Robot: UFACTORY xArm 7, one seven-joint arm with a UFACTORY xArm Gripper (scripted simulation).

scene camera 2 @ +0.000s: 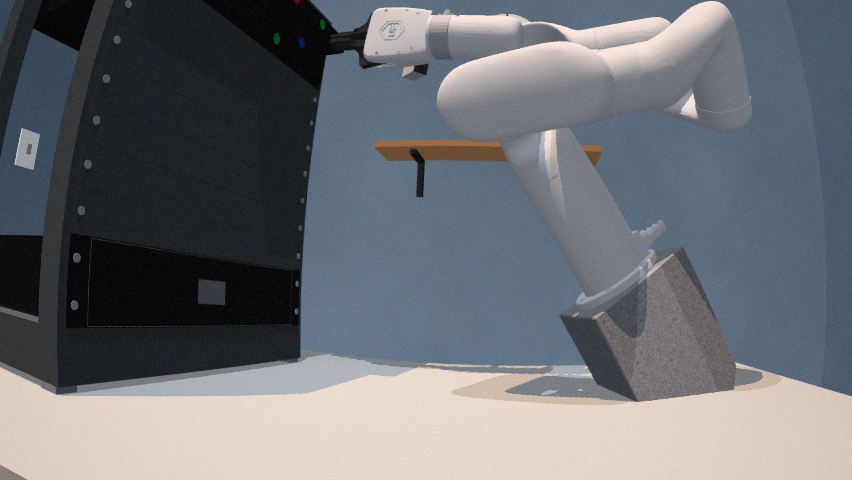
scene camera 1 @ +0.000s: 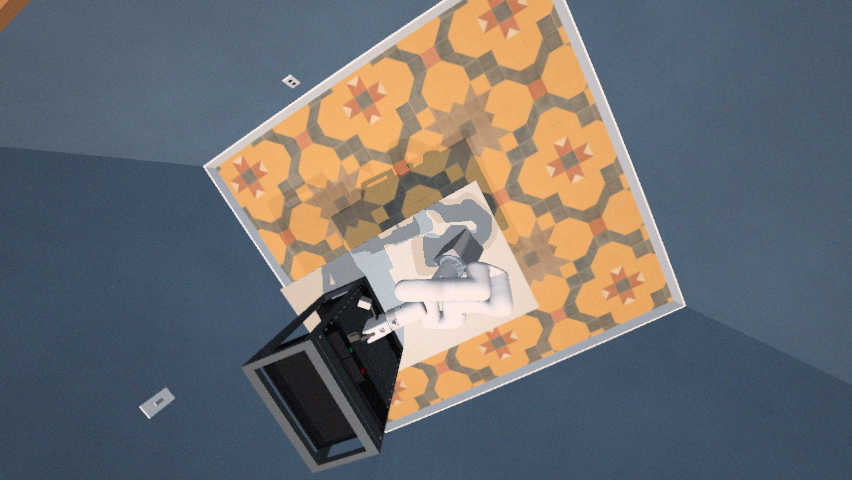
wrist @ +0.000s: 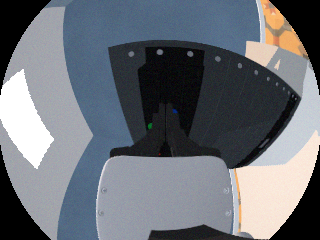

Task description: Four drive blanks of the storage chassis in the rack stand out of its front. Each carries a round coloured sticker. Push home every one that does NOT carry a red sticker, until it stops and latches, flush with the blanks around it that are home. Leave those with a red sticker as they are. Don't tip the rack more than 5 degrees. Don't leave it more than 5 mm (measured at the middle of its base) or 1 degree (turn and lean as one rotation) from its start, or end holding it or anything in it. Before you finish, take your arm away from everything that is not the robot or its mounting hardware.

Labels:
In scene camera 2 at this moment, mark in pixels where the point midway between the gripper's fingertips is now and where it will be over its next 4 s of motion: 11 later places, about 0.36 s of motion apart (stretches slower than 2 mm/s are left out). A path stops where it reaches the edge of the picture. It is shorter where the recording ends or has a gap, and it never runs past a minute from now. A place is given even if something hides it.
My gripper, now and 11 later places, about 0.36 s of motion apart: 333, 42; 354, 42; 362, 42; 364, 34; 357, 30; 340, 33; 336, 33; 335, 33; 332, 33; 329, 34; 325, 35; 322, 36

